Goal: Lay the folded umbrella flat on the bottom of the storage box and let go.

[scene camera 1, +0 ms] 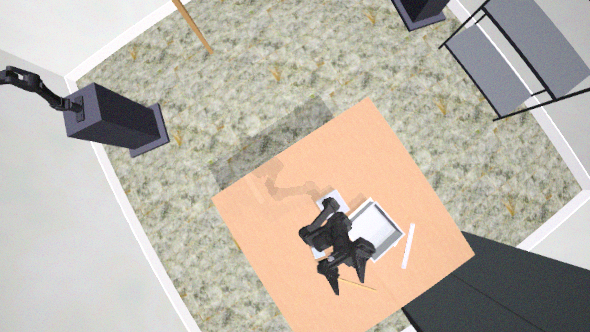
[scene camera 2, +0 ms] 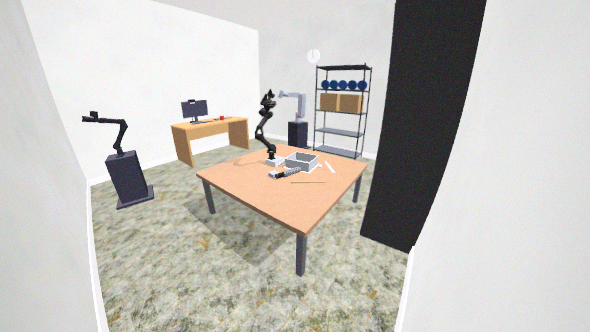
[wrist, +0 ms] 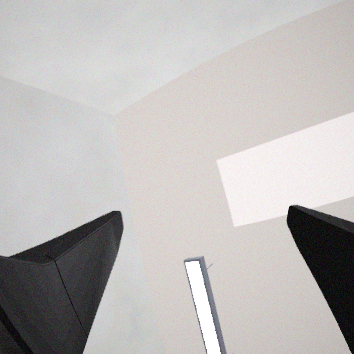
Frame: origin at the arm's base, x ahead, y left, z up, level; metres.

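Seen in the pictures: gripper, fingertip midpoint: (scene camera 1: 349,289) (scene camera 2: 268,91) (wrist: 206,217); arm's base, origin of the base link: (scene camera 1: 328,204) (scene camera 2: 271,158).
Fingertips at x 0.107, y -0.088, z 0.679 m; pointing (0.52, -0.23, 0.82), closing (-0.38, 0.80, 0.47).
Note:
Pixels of each thing's top centre, then the offset from my fingertips to it. Level surfaces: height alone.
- grey storage box, middle of its top: (scene camera 1: 375,232) (scene camera 2: 302,156) dx +0.148, dy +0.288, dz -0.639 m
- folded umbrella, middle of its top: (scene camera 2: 288,169) dx +0.235, dy +0.032, dz -0.677 m
- white stick, middle of its top: (scene camera 1: 408,246) (scene camera 2: 329,166) dx +0.355, dy +0.485, dz -0.734 m
- wooden table, its level: dz -0.736 m
- thin yellowish stick, middle of its top: (scene camera 1: 355,285) (scene camera 2: 308,181) dx +0.454, dy +0.065, dz -0.724 m
- small white object, middle of its top: (scene camera 2: 320,165) dx +0.294, dy +0.414, dz -0.724 m
The grey storage box (scene camera 1: 389,246) (scene camera 2: 295,163) stands open on the table beside the arm's base. A dark and grey ribbed object with a pale end, which looks like the folded umbrella (scene camera 2: 291,172), lies on the table outside the box, close to its near side in the second scene view. In the first scene view the arm covers most of it. My gripper (scene camera 1: 350,288) (scene camera 2: 268,93) (wrist: 206,217) is open and empty, raised high above the table and pointing up. The wrist view shows the walls and ceiling between the spread fingers, with neither box nor umbrella.
A white stick (scene camera 1: 408,246) (scene camera 2: 330,167) lies beyond the box on the wooden table (scene camera 1: 370,130) (scene camera 2: 250,185). A thin yellowish stick (scene camera 1: 357,284) (scene camera 2: 308,182) lies on the table on the umbrella's side. A small white object (scene camera 2: 320,165) lies by the box.

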